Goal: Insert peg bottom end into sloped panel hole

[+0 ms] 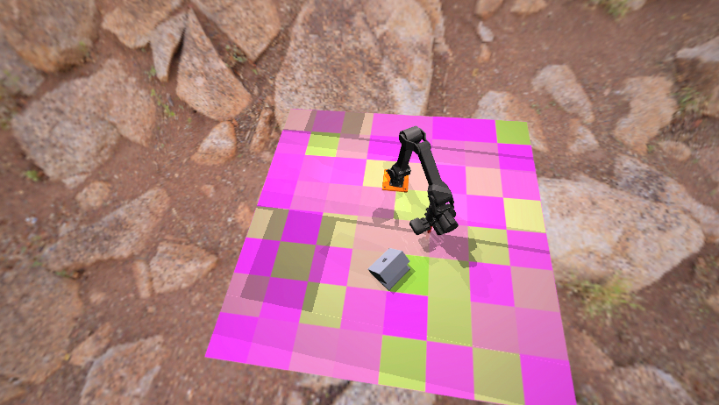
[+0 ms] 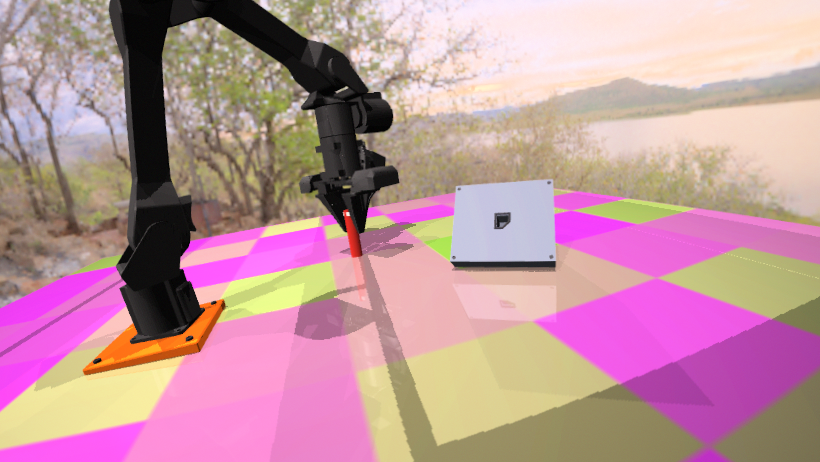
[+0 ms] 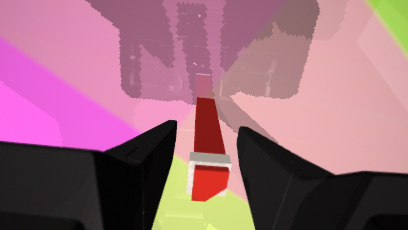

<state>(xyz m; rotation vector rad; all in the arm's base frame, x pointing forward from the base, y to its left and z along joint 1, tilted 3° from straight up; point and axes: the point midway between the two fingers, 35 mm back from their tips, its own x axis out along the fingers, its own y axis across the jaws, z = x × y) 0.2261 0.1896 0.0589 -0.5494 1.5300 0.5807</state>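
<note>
Right now the grey sloped panel is 20 cm ahead of my gripper tip and 13 cm to the right of it. The rest, counted from my gripper tip: red peg 2 cm above.
</note>
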